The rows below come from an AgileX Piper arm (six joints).
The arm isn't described. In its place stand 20 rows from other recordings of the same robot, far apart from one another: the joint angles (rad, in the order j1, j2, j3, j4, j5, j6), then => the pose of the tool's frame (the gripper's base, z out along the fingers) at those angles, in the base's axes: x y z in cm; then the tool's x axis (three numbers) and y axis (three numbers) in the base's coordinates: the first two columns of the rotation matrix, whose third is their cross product.
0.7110 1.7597 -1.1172 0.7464 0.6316 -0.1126 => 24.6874 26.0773 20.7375 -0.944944 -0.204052 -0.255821 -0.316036 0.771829 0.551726
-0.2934 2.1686 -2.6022 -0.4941 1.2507 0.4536 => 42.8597 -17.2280 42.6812 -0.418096 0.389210 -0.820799 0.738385 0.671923 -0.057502
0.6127 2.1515 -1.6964 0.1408 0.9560 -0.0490 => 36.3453 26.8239 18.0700 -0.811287 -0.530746 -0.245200 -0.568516 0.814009 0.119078
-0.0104 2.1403 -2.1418 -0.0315 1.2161 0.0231 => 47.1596 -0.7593 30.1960 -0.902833 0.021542 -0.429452 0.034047 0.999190 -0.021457
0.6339 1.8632 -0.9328 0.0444 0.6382 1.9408 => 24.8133 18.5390 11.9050 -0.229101 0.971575 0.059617 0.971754 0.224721 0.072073
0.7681 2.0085 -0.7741 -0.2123 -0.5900 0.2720 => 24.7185 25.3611 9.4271 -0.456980 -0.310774 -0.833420 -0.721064 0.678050 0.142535
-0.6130 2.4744 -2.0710 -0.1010 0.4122 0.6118 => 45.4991 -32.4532 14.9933 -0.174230 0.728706 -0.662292 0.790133 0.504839 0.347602
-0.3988 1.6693 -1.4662 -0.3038 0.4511 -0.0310 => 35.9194 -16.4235 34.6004 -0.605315 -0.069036 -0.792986 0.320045 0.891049 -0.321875
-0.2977 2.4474 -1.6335 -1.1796 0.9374 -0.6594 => 42.5073 -20.1347 6.7135 -0.404097 -0.572721 0.713230 -0.914671 0.245219 -0.321318
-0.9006 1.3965 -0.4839 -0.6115 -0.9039 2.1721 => 19.1484 -17.5511 23.6824 0.414000 0.888062 0.199876 -0.067646 -0.188955 0.979653
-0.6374 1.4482 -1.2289 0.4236 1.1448 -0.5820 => 24.7364 -14.0791 31.6933 -0.877013 0.202450 -0.435731 0.124410 0.971650 0.201043
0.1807 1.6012 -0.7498 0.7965 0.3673 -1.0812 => 28.0023 7.4907 17.1197 -0.703784 -0.436890 -0.560192 -0.553155 0.831794 0.046232
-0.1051 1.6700 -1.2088 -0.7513 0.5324 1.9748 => 36.3156 -7.0014 26.8977 0.141363 0.893256 -0.426743 0.766509 0.174035 0.618204
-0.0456 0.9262 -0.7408 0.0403 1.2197 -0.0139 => 13.5669 -0.2745 28.1198 -0.967120 0.044098 -0.250468 0.036054 0.998679 0.036617
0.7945 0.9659 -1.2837 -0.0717 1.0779 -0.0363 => 11.9041 11.3031 43.9733 -0.387444 -0.494576 -0.777998 -0.706429 0.701495 -0.094140
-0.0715 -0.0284 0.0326 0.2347 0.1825 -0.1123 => 5.5325 -0.0112 18.7691 -0.090067 0.125011 -0.988059 0.040411 0.991733 0.121792
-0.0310 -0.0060 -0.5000 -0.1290 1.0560 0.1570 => -0.6261 -1.0000 27.8242 -0.428901 0.105842 -0.897129 0.171791 0.984546 0.034025
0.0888 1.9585 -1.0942 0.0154 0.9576 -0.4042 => 32.0493 2.9685 11.9913 -0.873557 -0.464388 0.145746 -0.458413 0.885630 0.074284
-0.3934 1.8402 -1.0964 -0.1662 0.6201 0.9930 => 32.1058 -14.2722 16.2771 -0.268984 0.926473 -0.263240 0.933936 0.317695 0.163812
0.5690 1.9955 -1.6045 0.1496 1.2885 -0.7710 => 32.6360 22.4189 22.0321 -0.274462 -0.958133 -0.081557 -0.957136 0.264043 0.119051
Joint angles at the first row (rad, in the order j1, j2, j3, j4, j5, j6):
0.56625, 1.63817, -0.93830, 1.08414, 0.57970, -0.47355
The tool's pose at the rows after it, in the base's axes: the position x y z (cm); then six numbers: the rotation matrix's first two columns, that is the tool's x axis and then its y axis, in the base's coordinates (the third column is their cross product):
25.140 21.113 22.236 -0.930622 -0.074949 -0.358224 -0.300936 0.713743 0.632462
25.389 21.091 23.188 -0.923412 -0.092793 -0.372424 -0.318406 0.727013 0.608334
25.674 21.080 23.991 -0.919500 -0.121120 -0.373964 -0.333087 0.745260 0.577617
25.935 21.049 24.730 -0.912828 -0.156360 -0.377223 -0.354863 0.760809 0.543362
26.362 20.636 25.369 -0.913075 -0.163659 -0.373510 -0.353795 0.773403 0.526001
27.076 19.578 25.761 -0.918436 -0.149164 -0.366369 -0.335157 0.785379 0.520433
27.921 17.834 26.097 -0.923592 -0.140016 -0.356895 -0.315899 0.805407 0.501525
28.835 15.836 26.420 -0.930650 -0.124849 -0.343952 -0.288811 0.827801 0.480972
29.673 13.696 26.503 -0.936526 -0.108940 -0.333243 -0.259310 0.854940 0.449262
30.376 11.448 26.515 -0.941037 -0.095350 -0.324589 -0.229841 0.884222 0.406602
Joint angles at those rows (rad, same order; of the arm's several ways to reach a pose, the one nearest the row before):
0.56623, 1.62259, -0.95926, 1.04429, 0.58299, -0.44391
0.56626, 1.61238, -0.99474, 0.94989, 0.59987, -0.36804
0.56625, 1.61032, -1.03699, 0.84089, 0.63383, -0.28218
0.56623, 1.61030, -1.07804, 0.74585, 0.67334, -0.21961
0.55094, 1.60858, -1.10831, 0.69181, 0.70964, -0.17965
0.51107, 1.60610, -1.12446, 0.67272, 0.74236, -0.17130
0.45189, 1.60065, -1.13823, 0.63918, 0.78889, -0.17135
0.38508, 1.59823, -1.15559, 0.60416, 0.83866, -0.17131
0.31866, 1.59824, -1.16743, 0.55920, 0.87651, -0.17132
0.25359, 1.59822, -1.17726, 0.50341, 0.90817, -0.17056

